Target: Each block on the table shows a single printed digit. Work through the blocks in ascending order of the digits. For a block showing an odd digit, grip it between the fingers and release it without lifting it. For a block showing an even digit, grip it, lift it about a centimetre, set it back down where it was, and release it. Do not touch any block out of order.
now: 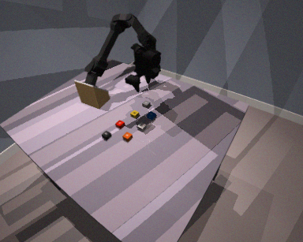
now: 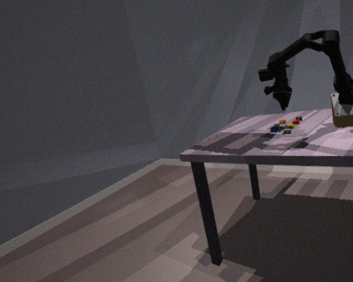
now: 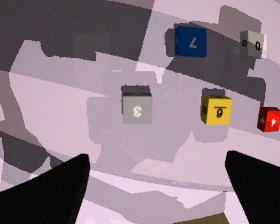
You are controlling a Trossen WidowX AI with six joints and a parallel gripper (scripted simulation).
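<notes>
My gripper tip is now 100 mm short of the white block, 120 mm to the left of it and 110 mm above it. The rest, counted from my gripper tip: grey block 10 mm to the left, 110 mm below; yellow block 10 mm ahead, 80 mm to the right, 110 mm below; blue block 80 mm ahead, 40 mm to the right, 110 mm below.
</notes>
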